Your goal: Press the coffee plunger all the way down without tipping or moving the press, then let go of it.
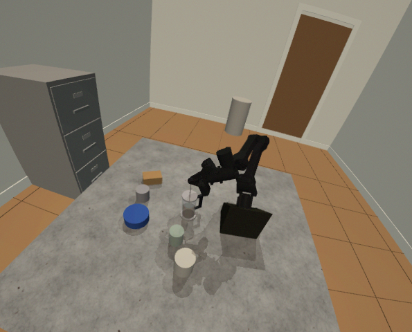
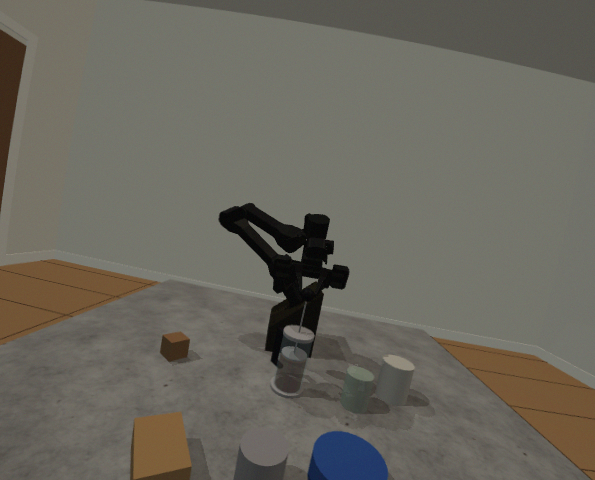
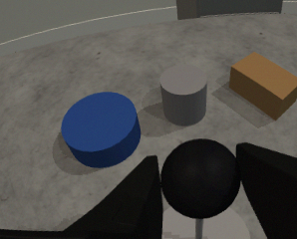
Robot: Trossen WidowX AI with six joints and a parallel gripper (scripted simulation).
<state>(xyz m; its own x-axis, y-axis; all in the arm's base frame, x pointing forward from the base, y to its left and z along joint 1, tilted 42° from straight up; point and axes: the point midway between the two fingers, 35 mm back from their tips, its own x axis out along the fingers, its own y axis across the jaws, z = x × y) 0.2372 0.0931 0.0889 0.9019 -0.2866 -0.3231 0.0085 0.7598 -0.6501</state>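
My gripper tip is now 120 mm above the glass coffee press, 30 mm past it and 10 mm to the left of it. Round my gripper tip: grey cylinder (250 mm ahead, 210 mm below, 30 mm to the right); then white cylinder (270 mm to the left, 190 mm below, 70 mm behind); then orange box (260 mm ahead, 220 mm below, 180 mm to the right).
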